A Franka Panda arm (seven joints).
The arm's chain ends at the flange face. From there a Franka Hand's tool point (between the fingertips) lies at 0.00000 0.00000 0.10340 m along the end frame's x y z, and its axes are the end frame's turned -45 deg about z.
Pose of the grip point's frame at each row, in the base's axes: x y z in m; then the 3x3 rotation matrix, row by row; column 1 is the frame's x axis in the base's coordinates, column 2 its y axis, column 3 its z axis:
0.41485, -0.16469, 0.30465; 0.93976, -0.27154, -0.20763; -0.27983, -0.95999, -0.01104; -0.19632, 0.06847, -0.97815
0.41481, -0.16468, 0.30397; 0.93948, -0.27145, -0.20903; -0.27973, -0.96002, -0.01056; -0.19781, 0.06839, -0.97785
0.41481, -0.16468, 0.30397; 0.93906, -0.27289, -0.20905; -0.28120, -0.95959, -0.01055; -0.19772, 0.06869, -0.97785
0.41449, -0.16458, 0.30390; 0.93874, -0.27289, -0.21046; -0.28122, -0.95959, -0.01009; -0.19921, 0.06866, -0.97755
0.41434, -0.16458, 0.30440; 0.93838, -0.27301, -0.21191; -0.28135, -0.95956, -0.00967; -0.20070, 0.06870, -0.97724
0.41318, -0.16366, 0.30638; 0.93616, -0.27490, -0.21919; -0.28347, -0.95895, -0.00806; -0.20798, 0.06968, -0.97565
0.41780, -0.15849, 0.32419; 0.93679, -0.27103, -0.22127; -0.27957, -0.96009, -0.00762; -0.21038, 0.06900, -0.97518
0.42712, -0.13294, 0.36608; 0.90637, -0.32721, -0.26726; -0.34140, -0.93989, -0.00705; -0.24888, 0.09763, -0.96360
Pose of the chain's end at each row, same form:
0.43632, -0.16355, 0.40579; 0.47250, -0.85652, -0.20763; -0.87669, -0.48095, -0.01104; -0.09040, 0.18723, -0.97815
0.43642, -0.16359, 0.40508; 0.47237, -0.85626, -0.20903; -0.87664, -0.48104, -0.01056; -0.09151, 0.18823, -0.97785
0.43643, -0.16359, 0.40508; 0.47105, -0.85698, -0.20905; -0.87737, -0.47969, -0.01055; -0.09124, 0.18838, -0.97785
0.43625, -0.16354, 0.40498; 0.47083, -0.85675, -0.21046; -0.87739, -0.47968, -0.01009; -0.09231, 0.18941, -0.97755
0.43625, -0.16358, 0.40545; 0.47049, -0.85658, -0.21191; -0.87746, -0.47957, -0.00967; -0.09334, 0.19049, -0.97724
0.43584, -0.16283, 0.40726; 0.46758, -0.85635, -0.21919; -0.87852, -0.47764, -0.00806; -0.09779, 0.19634, -0.97565
0.44068, -0.15770, 0.42502; 0.47076, -0.85406, -0.22127; -0.87657, -0.48120, -0.00762; -0.09997, 0.19755, -0.97518
0.45475, -0.13221, 0.46572; 0.40953, -0.87227, -0.26726; -0.90601, -0.42320, -0.00705; -0.10695, 0.24502, -0.96360

